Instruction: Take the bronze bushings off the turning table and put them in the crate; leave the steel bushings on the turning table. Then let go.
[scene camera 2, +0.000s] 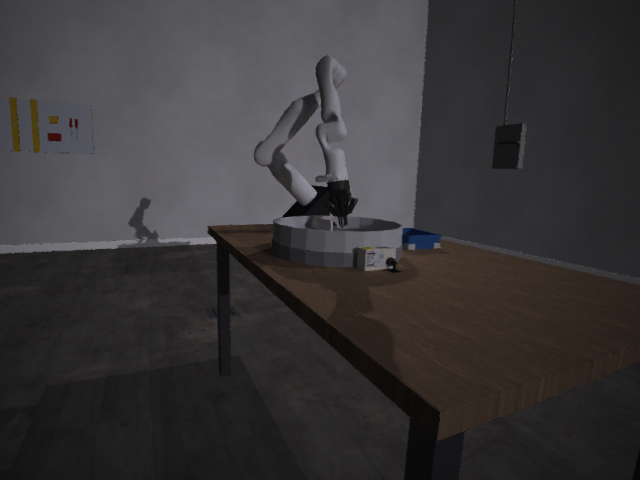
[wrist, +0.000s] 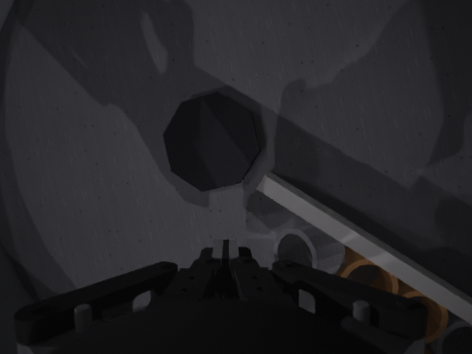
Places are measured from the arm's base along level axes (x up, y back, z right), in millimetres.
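Where they show: gripper, between the fingertips: (scene camera 2: 343, 227) (wrist: 226, 255); arm's base, origin of its link: (scene camera 2: 309, 198).
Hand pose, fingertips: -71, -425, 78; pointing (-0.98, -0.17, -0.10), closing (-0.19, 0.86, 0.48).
Observation:
Each offset is from my fingertips to the top centre of the thing, as dx, dy, dz. "pt": to the spot under its first point. Level surfaces: height alone.
The turning table (scene camera 2: 336, 246) (wrist: 115, 200) is a grey round pan with a raised wall. In the wrist view, two bronze bushings @[+3, +77, +28] (wrist: 392, 285) @[+3, +110, +26] (wrist: 434, 317) stand in a row along the light bar at the lower right, partly hidden by my finger linkage. A steel bushing @[+18, +41, +26] (wrist: 327, 252) lies at the row's near end, and part of another grey one @[+3, +142, +25] (wrist: 457, 340) shows at the lower right corner. My gripper (scene camera 2: 342, 223) (wrist: 226, 255) is shut and empty, low inside the pan's wall, to the left of the bushings in the wrist view. The blue crate @[-25, -11, -296] (scene camera 2: 422, 240) stands behind the pan at the right.
A light bar @[pt +25, +47, +50] (wrist: 350, 237) runs across the pan from near the dark hub @[-14, -45, +53] (wrist: 214, 142) to the lower right. A white box @[pt -43, -298, +79] (scene camera 2: 376, 258) with a black knob stands against the pan's near side on the wooden table @[dx -75] (scene camera 2: 465, 310). A grey box hangs at the right.

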